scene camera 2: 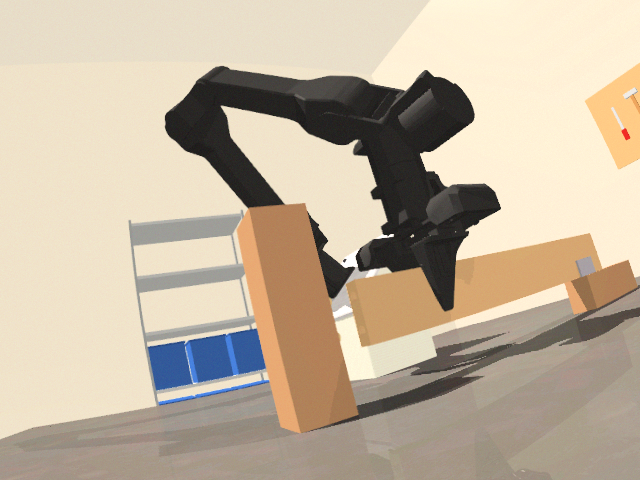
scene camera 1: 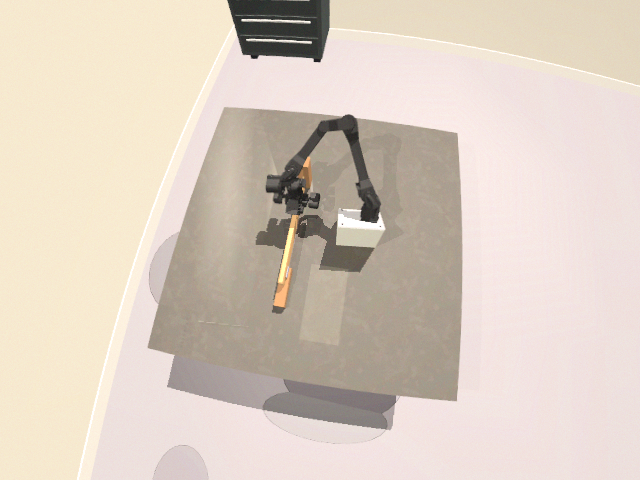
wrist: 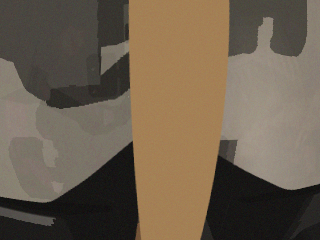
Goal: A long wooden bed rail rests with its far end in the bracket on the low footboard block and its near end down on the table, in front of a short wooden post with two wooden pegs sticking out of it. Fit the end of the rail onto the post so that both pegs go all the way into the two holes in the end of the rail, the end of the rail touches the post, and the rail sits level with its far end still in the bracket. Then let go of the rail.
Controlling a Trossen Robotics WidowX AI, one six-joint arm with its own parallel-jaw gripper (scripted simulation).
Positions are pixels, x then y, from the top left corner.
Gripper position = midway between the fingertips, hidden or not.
Scene:
My gripper [scene camera 2: 442, 312] holds a wooden bed rail [scene camera 2: 385, 307].

